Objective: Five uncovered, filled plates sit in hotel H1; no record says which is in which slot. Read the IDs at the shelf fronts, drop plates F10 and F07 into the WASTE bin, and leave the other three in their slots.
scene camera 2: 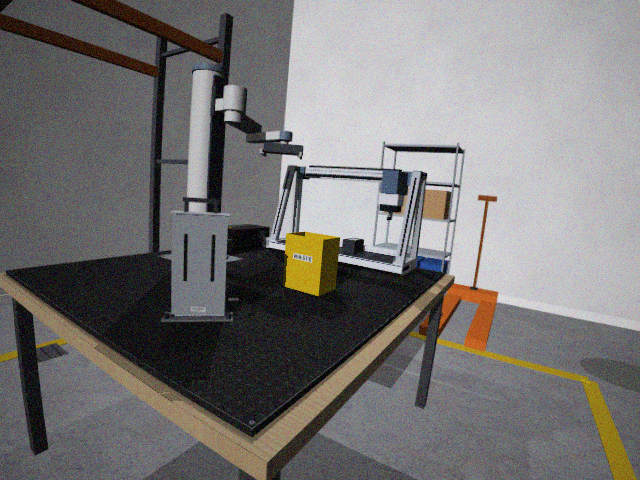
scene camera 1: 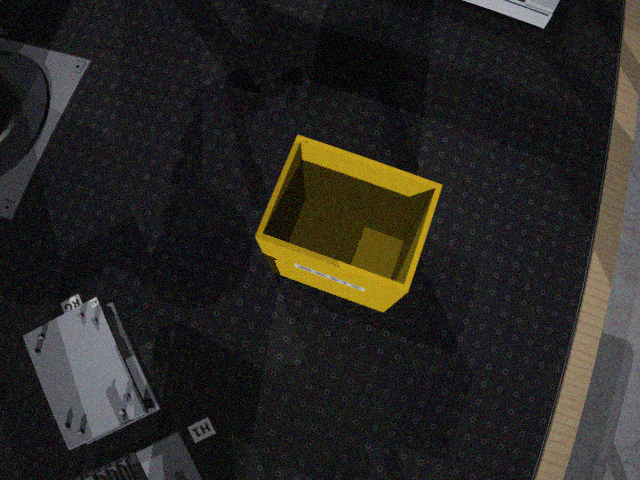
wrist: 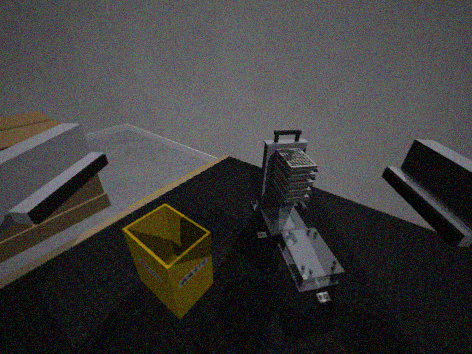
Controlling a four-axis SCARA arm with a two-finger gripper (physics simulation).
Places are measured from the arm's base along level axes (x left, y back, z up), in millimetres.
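Pixels of known places: gripper, fingertip midpoint: point(scene camera 2: 280, 152) point(wrist: 244, 150).
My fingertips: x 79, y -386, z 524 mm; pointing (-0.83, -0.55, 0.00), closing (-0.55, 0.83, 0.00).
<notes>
For each thing: its middle in the pictures, then the offset to it from my fingertips. "*": a spot on its surface instead.
- yellow WASTE bin, body centre: point(scene camera 1: 346, 234) point(wrist: 172, 259) point(scene camera 2: 311, 262) dx -105, dy -260, dz -411 mm
- labelled RG, body centre: point(scene camera 1: 89, 373) point(wrist: 307, 255) dx -379, dy +2, dz -476 mm
- gantry machine, surface spot: point(scene camera 2: 402, 267) * dx +384, dy -462, dz -471 mm
- dark box, surface spot: point(scene camera 2: 250, 237) * dx +305, dy +423, dz -448 mm
The hotel H1 point(wrist: 293, 175) is a tall rack in the wrist view, with several plates stacked one above another; their IDs are too small and grainy to read. In scene camera 2 its grey back panel point(scene camera 2: 199, 273) hides the slots. Its H1 label point(scene camera 1: 201, 429) lies at the bottom of scene camera 1. The yellow WASTE bin point(scene camera 1: 330, 279) point(scene camera 2: 301, 273) point(wrist: 195, 280) stands upright on the black mat, and no plate shows in the visible part of its inside. My gripper point(scene camera 2: 281, 153) point(wrist: 244, 150) is open and empty, high above the table and apart from hotel and bin.
A clear-topped stand labelled RG point(scene camera 1: 85, 369) point(wrist: 310, 255) is beside the hotel. The arm's white column point(scene camera 2: 200, 139) rises behind the hotel in scene camera 2. A gantry machine point(scene camera 2: 402, 267) stands beyond the bin, and a dark box point(scene camera 2: 250, 237) sits farther back.
</notes>
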